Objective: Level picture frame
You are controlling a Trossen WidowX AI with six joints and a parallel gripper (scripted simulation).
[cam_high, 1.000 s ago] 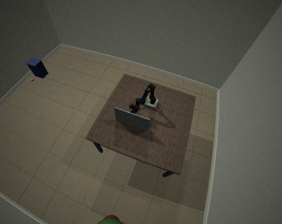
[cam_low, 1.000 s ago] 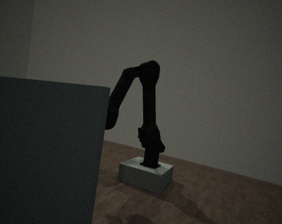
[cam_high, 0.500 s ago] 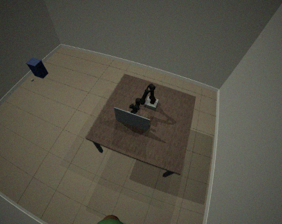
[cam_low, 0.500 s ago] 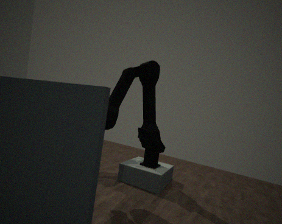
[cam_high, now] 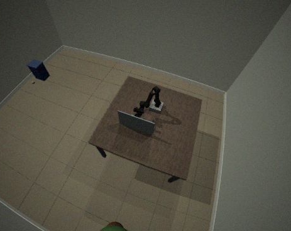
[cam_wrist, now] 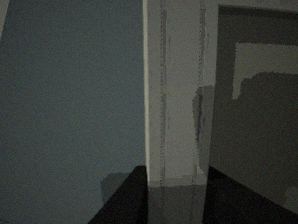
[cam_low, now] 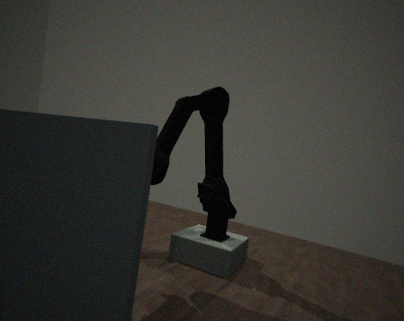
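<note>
The grey picture frame is 2 cm to the right of my gripper tip and 5 cm below it. The rest, counted from my gripper tip: blue-grey wall panel 2 cm ahead, 6 cm below.
</note>
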